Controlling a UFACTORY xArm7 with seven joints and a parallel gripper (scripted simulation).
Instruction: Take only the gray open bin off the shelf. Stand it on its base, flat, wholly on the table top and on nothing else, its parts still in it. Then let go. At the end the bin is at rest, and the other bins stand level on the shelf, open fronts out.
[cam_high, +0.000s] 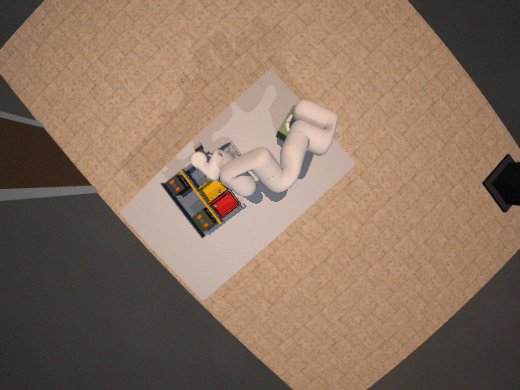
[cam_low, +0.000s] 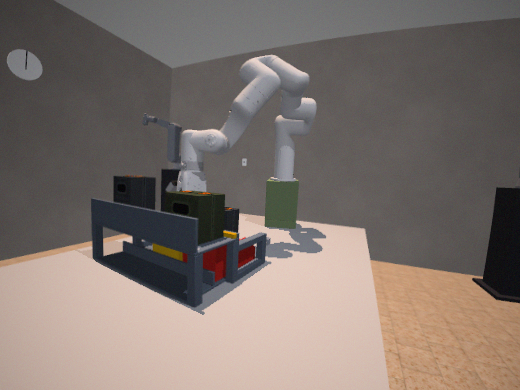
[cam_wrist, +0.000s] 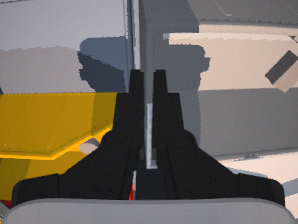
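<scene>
Now: hand 8 cm past the gray open bin, 4 cm above it and 1 cm to the right of it. Also, from my hand: red bin: 21 cm to the left, 14 cm ahead, 5 cm below; yellow bin: 12 cm ahead, 10 cm to the left, 5 cm below.
</scene>
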